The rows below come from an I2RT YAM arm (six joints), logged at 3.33 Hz.
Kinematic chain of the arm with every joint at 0, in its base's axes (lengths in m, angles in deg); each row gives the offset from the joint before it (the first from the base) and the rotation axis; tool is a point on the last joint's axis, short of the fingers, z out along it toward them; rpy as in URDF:
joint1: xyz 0 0 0.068 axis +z
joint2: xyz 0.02 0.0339 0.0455 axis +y
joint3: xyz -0.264 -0.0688 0 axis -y
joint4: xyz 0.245 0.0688 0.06 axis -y
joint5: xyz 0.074 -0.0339 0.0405 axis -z
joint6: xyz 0.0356 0 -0.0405 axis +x
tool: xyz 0 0 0 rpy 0 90 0
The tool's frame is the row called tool.
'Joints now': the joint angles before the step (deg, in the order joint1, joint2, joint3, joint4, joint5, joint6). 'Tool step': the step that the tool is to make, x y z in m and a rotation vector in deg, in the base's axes. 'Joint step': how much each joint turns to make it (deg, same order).
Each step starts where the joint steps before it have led.
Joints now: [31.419 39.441 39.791 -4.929 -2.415 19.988]
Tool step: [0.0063 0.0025 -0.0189 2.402 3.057 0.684]
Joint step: [-0.721 0.933 -3.699 3.452 -1.727 3.499]
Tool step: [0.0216 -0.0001 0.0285 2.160 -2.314 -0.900]
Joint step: [-3.794 5.960 6.554 2.531 -2.942 0.567]
